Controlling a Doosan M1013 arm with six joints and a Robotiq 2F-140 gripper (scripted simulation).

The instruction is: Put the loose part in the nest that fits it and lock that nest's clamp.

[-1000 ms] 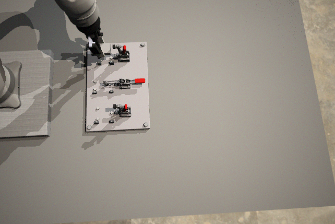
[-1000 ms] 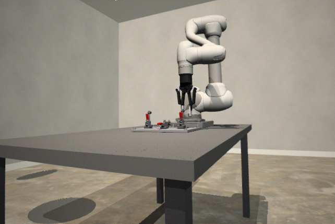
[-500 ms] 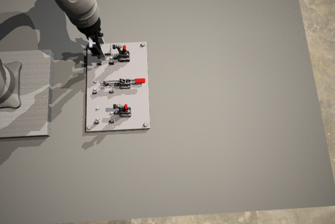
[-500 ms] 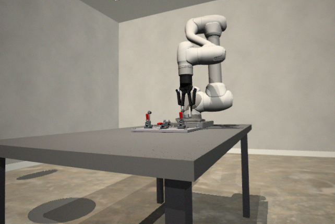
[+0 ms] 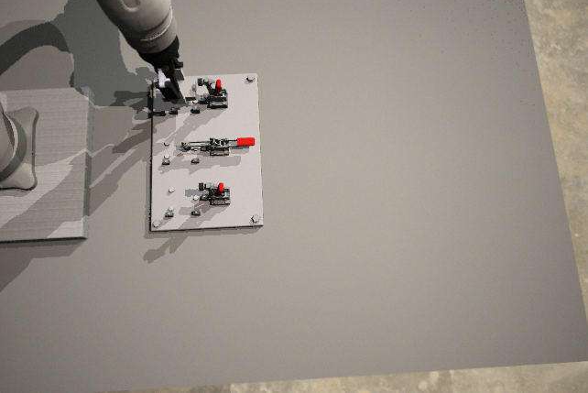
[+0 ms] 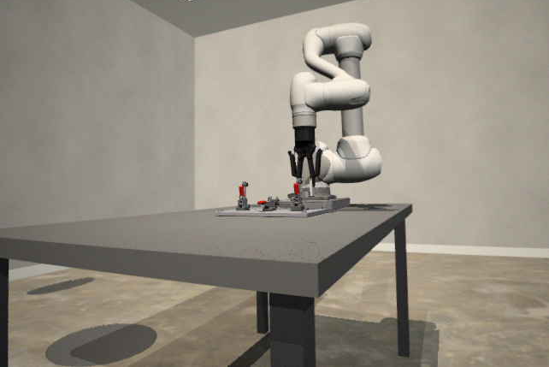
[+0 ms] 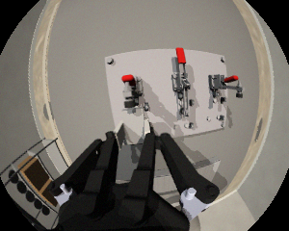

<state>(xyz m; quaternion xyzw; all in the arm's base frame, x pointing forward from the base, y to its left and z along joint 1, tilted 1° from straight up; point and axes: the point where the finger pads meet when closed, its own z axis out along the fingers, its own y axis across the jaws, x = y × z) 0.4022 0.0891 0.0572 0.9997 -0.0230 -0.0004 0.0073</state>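
Right now my hand is 12 cm to the left of the light grey fixture plate, 9 cm above it and 4 cm short of it. The rest, counted from my hand: toggle clamp 23 cm to the right, 7 cm ahead, 3 cm below; then flat grey part 3 cm below.
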